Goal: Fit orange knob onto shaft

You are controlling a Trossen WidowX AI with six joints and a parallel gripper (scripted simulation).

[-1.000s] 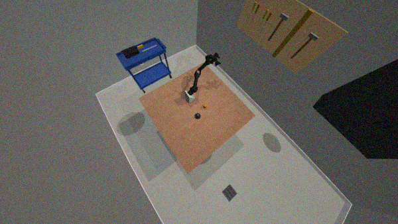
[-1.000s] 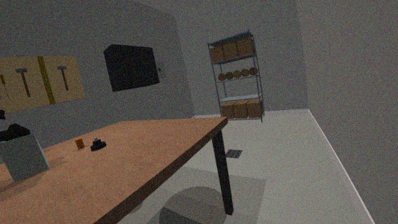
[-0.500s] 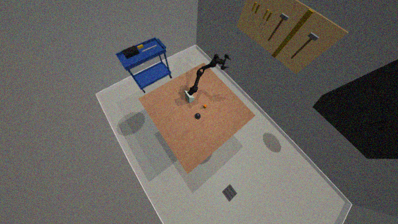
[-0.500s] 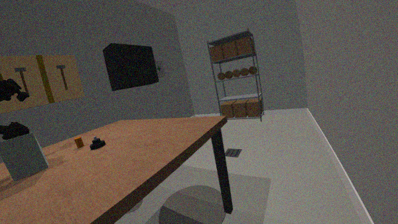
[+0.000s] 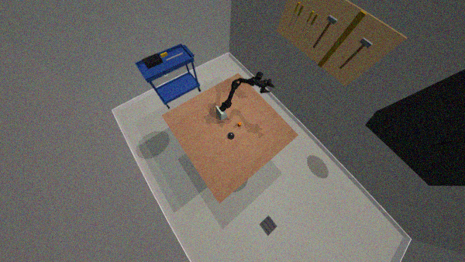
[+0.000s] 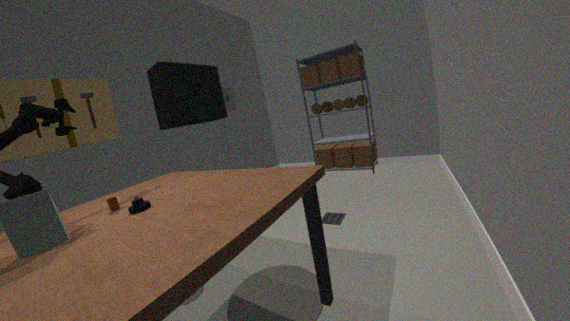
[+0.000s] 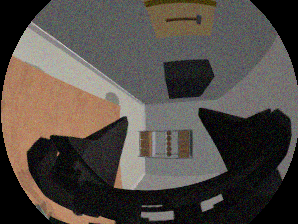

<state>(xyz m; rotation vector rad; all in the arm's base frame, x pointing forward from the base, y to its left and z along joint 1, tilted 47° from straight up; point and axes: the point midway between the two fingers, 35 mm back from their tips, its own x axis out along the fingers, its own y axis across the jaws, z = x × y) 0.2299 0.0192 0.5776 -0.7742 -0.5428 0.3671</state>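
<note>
Now: gripper tip 2 cm past the orange knob, 37 cm to the left of it and 43 cm above it. The rest, counted from my gripper tip: dark round pedestal: 3 cm ahead, 54 cm to the right, 44 cm below.
</note>
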